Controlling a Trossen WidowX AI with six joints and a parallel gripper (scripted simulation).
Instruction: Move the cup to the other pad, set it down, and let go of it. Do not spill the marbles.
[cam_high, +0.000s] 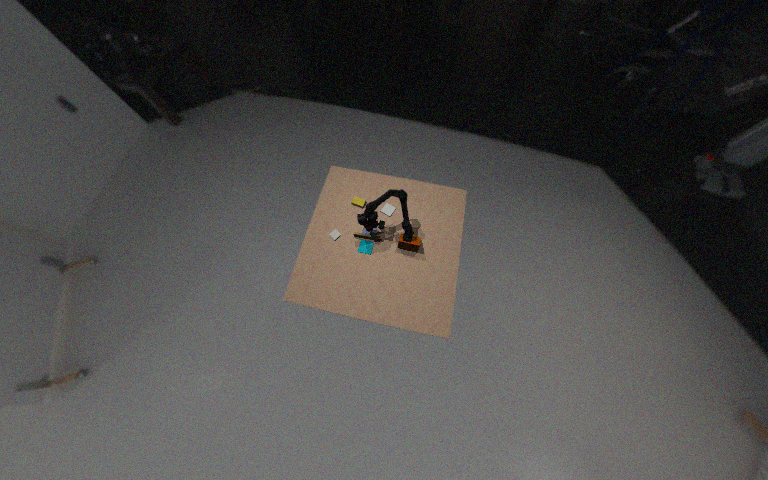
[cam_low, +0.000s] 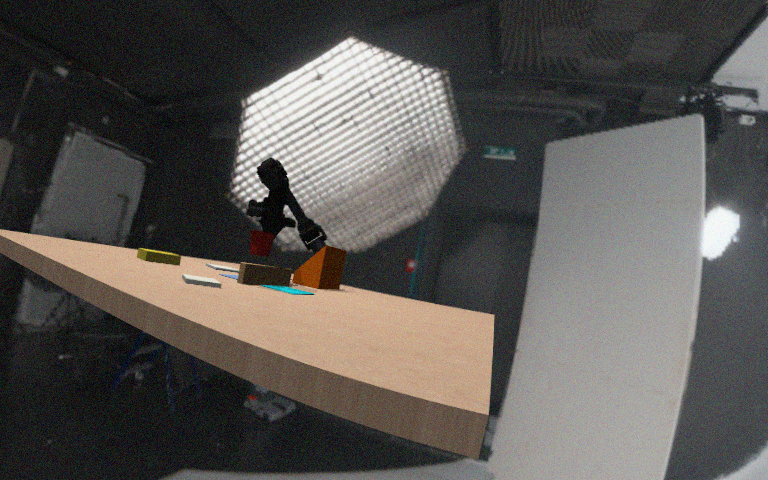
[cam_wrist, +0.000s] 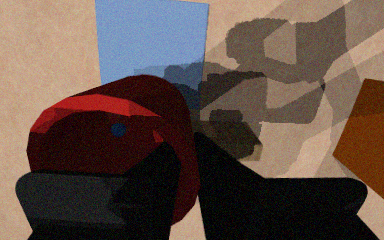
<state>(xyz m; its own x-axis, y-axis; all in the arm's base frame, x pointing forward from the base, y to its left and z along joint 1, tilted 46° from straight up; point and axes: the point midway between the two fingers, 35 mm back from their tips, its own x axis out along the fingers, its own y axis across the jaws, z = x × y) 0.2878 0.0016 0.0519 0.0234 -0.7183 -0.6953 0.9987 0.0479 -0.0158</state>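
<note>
Right now the pad is 14 cm to the left of my gripper tip, 13 cm below it and 3 cm ahead of it. From my gripper tip the other things lie so: yellow block 25 cm to the right, 21 cm ahead, 10 cm below; then red cup 3 cm ahead; then tan wooden block 10 cm below, 5 cm to the left, 3 cm ahead.
</note>
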